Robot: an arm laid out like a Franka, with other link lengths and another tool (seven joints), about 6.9 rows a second.
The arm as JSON. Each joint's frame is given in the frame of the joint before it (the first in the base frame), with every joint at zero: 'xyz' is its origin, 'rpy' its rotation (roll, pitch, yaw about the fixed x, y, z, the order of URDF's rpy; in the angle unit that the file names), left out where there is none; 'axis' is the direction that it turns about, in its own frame. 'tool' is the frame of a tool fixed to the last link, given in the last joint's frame.
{
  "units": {
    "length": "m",
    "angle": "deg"
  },
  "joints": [
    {
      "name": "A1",
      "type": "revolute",
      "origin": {
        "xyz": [
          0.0,
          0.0,
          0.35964
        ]
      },
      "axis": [
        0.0,
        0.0,
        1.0
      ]
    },
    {
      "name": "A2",
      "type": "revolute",
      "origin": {
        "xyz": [
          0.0,
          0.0,
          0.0
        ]
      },
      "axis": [
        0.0,
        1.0,
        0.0
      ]
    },
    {
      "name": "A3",
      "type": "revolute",
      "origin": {
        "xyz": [
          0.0,
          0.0,
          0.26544
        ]
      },
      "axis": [
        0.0,
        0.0,
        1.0
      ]
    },
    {
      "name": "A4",
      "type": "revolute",
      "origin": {
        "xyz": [
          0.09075,
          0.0,
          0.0
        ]
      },
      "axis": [
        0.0,
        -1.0,
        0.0
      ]
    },
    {
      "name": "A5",
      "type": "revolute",
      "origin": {
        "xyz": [
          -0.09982,
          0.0,
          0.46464
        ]
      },
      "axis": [
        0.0,
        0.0,
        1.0
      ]
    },
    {
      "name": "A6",
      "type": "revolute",
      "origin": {
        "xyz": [
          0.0,
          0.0,
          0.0
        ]
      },
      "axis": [
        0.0,
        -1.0,
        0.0
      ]
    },
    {
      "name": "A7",
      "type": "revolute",
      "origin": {
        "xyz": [
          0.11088,
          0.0,
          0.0
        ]
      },
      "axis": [
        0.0,
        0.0,
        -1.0
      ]
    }
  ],
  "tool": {
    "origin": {
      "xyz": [
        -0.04,
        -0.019,
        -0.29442
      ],
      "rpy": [
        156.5,
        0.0,
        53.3
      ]
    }
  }
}
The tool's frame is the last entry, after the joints.
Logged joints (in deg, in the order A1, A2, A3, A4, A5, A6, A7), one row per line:
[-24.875 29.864 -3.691 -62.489 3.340 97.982 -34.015]
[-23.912 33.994 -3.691 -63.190 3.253 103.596 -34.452]
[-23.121 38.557 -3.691 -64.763 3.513 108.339 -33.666]
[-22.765 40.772 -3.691 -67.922 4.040 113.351 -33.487]
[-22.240 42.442 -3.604 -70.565 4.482 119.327 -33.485]
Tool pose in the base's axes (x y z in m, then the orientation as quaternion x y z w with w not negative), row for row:
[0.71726 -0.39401 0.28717 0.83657 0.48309 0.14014 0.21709]
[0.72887 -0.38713 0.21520 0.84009 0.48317 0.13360 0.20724]
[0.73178 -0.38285 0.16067 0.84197 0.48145 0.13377 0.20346]
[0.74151 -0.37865 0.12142 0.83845 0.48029 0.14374 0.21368]
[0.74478 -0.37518 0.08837 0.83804 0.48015 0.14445 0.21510]
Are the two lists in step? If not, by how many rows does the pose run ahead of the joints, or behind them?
The pose runs 1 row ahead of the joints: the pose in row i belongs to the joints in row i + 1.
